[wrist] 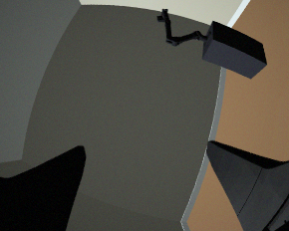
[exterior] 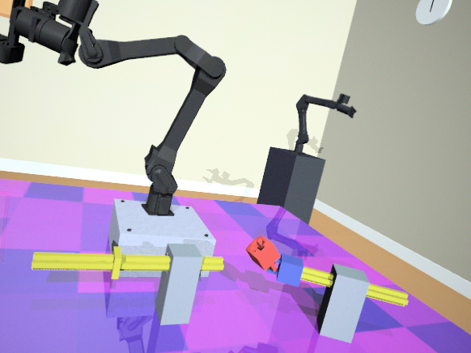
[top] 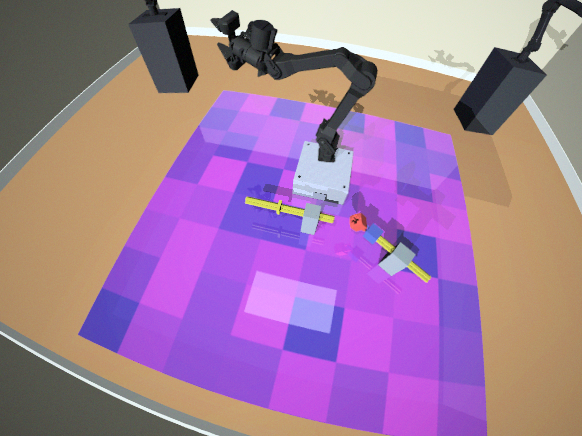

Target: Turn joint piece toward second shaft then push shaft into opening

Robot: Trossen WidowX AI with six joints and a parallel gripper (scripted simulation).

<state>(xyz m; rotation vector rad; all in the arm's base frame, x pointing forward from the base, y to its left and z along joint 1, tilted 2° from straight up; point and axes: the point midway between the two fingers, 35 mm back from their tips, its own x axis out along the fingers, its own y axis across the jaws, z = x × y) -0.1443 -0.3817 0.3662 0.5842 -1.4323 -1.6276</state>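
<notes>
My gripper tip is now 450 mm short of the red joint piece, 500 mm to the right of it and 350 mm above it.
</notes>
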